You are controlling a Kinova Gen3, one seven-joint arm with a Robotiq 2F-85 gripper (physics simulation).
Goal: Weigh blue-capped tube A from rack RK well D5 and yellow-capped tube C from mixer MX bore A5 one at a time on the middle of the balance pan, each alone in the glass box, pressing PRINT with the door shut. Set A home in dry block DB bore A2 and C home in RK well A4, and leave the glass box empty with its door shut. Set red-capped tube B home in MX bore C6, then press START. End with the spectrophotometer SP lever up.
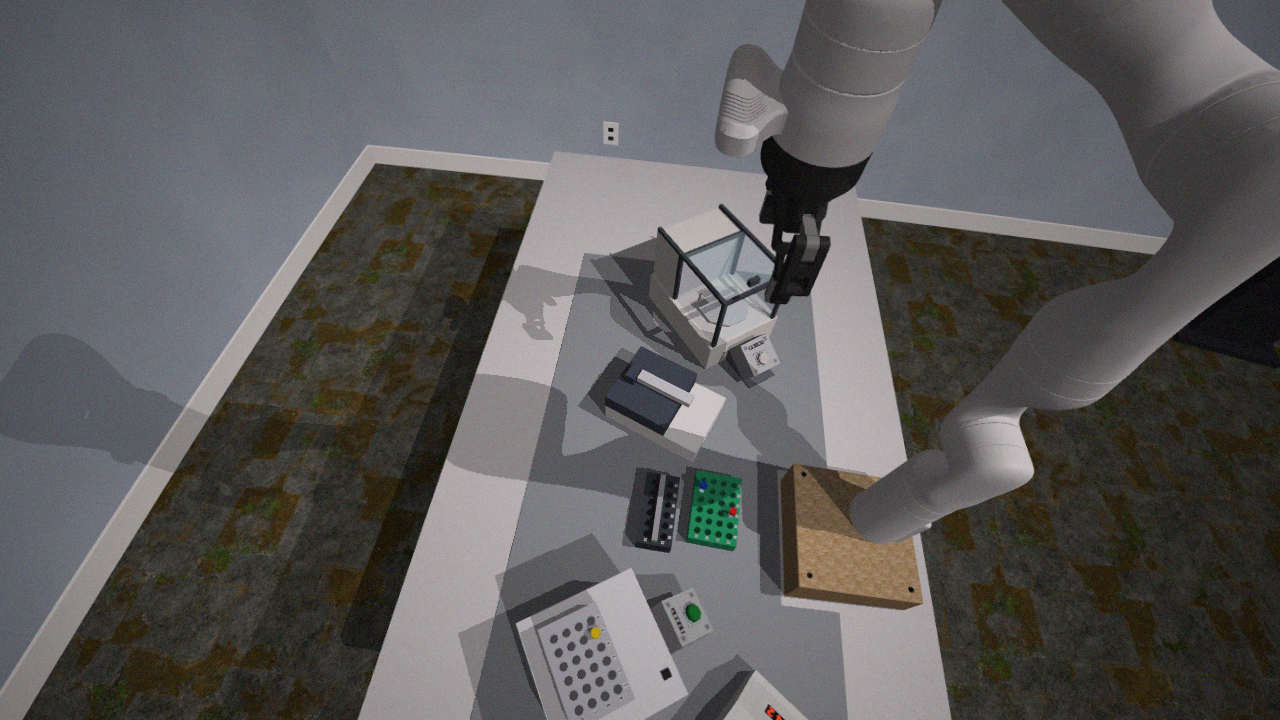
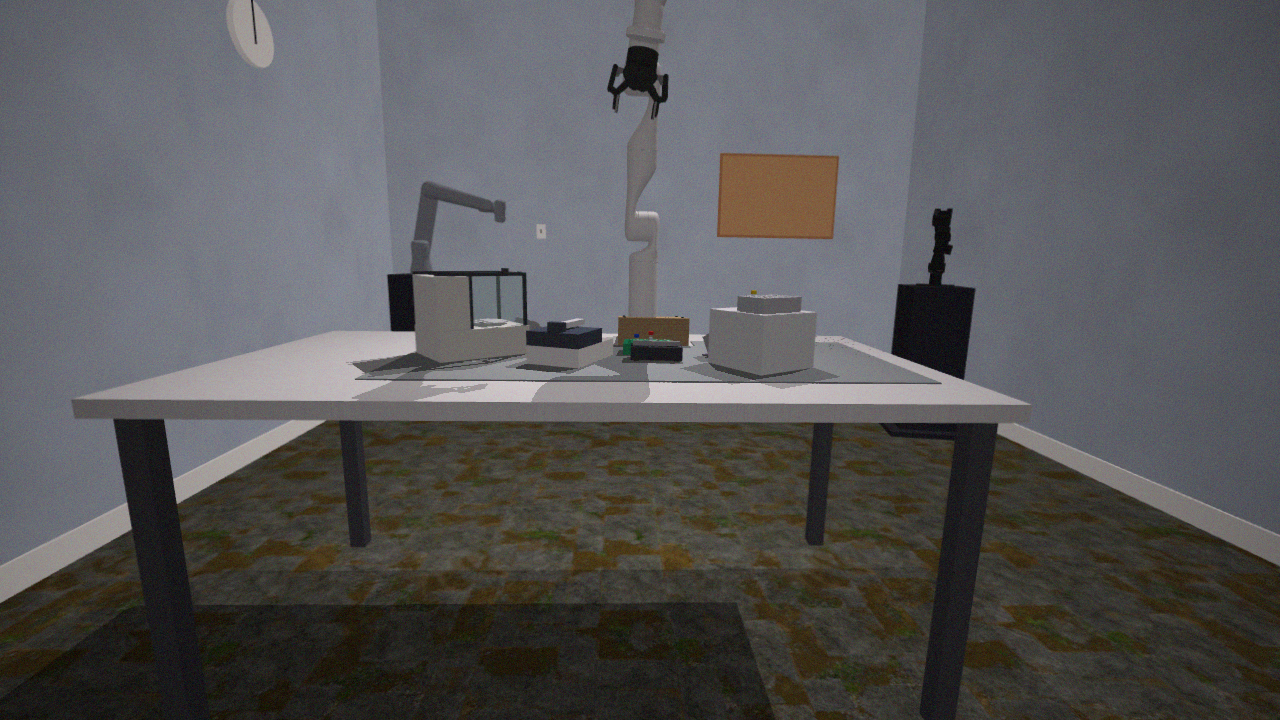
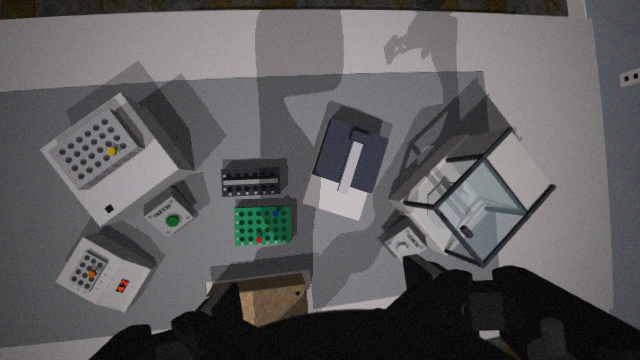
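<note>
Blue-capped tube A and red-capped tube B stand in the green rack. Yellow-capped tube C stands in the white mixer. The glass box of the balance shows no tube; I cannot tell its door's state. The PRINT box is beside it. The spectrophotometer has a pale lever low over its dark top. My gripper is open and empty, high above the table.
The dry block holds an orange-capped tube and displays 42. The green START button is beside the mixer. A black strip rack is beside the green rack. The arm's wooden base block stands nearby.
</note>
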